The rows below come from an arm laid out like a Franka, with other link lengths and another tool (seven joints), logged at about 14 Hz.
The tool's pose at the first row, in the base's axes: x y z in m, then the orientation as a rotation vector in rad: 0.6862 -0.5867 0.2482 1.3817 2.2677 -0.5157
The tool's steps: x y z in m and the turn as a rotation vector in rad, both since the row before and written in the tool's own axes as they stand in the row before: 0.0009 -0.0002 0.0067 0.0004 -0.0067 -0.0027; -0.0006 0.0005 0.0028 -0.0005 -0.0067 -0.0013; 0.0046 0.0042 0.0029 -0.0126 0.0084 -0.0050; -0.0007 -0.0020 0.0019 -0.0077 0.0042 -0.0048; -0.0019 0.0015 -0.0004 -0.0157 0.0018 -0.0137; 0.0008 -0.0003 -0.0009 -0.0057 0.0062 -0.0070; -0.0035 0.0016 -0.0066 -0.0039 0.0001 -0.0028; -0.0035 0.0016 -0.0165 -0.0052 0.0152 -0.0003; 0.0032 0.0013 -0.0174 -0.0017 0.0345 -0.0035; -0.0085 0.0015 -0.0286 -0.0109 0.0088 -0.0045
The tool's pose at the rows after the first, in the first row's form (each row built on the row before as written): 0.6868 -0.5896 0.2421 1.3753 2.2646 -0.5209; 0.6880 -0.5913 0.2400 1.3699 2.2603 -0.5246; 0.6904 -0.5877 0.2347 1.3631 2.2705 -0.5063; 0.6893 -0.5901 0.2337 1.3565 2.2773 -0.4962; 0.6914 -0.5906 0.2349 1.3352 2.2887 -0.4808; 0.6906 -0.5897 0.2352 1.3282 2.2988 -0.4727; 0.6922 -0.5882 0.2425 1.3234 2.3008 -0.4688; 0.6917 -0.5818 0.2582 1.3286 2.3130 -0.4541; 0.6879 -0.5705 0.2713 1.3419 2.3435 -0.4335; 0.6877 -0.5631 0.3002 1.3364 2.3531 -0.4164
